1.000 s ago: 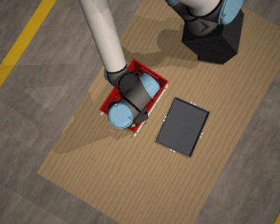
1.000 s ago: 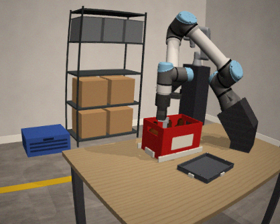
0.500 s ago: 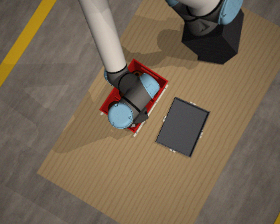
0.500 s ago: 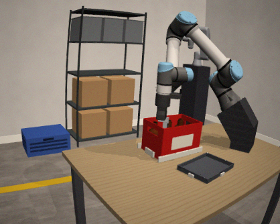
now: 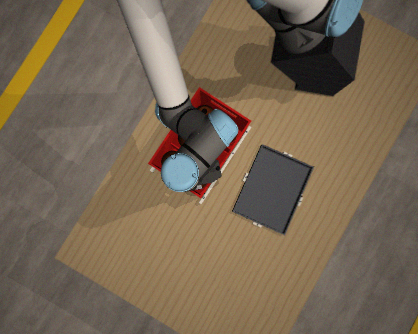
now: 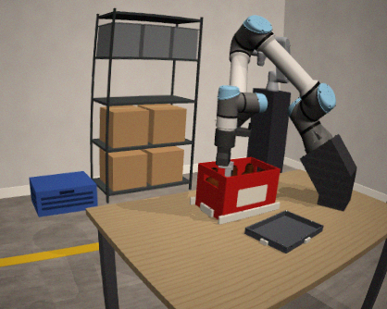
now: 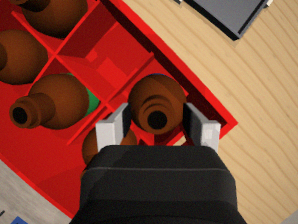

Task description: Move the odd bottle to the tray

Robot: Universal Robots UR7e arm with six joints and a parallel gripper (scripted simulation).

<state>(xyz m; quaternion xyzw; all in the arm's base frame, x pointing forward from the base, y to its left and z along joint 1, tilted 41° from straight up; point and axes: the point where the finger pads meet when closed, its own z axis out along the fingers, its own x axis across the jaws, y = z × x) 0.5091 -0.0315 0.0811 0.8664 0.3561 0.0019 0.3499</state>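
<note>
My gripper is now 10 cm past the red crate, 4 cm to the left of it and 8 cm above it. Also, from my hand: dark grey tray (9 cm behind, 24 cm to the left, 15 cm below).
</note>
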